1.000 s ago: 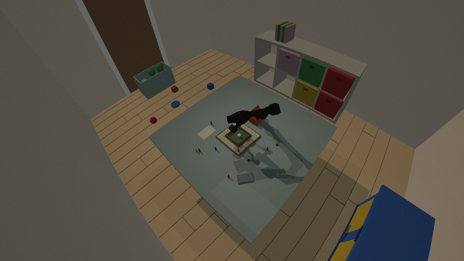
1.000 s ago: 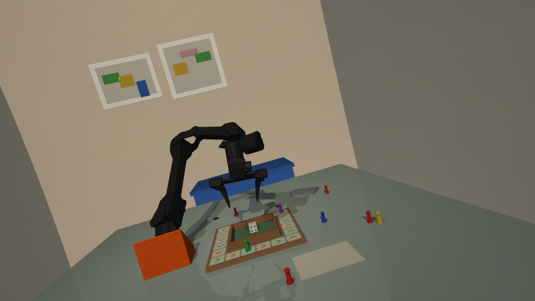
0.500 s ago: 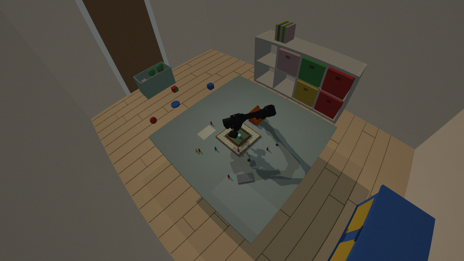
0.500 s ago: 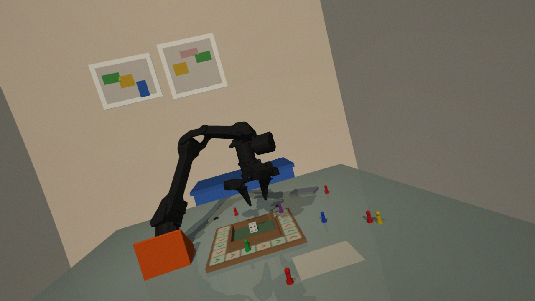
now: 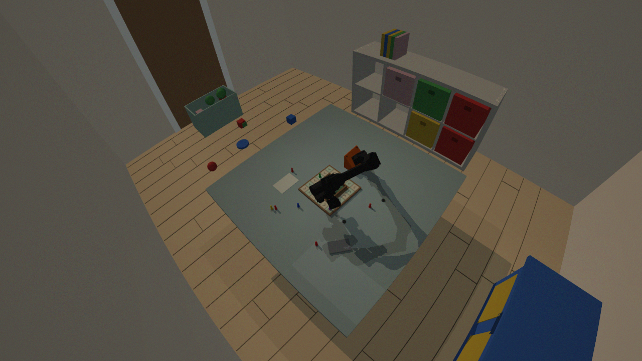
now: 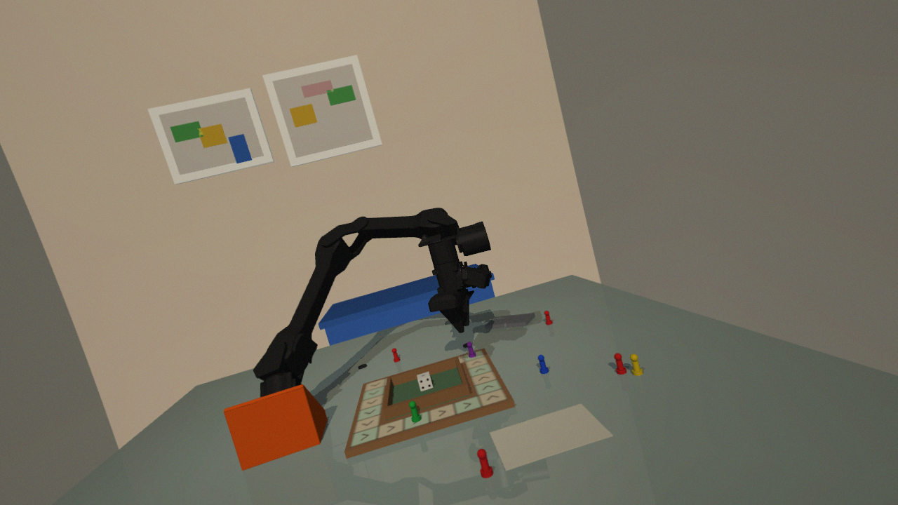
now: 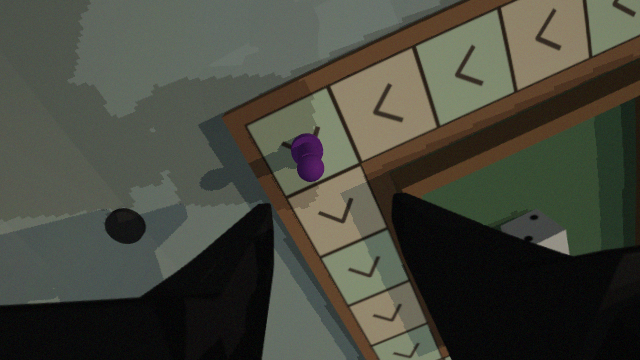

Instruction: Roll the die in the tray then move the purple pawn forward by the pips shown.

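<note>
Now: the purple pawn 50 mm below my gripper tip. From my gripper tip the other things lie so: green tray (110 mm to the right, 100 mm behind, 70 mm below); then die (100 mm to the right, 100 mm behind, 50 mm below); then blue pawn (150 mm to the right, 120 mm ahead, 60 mm below).
</note>
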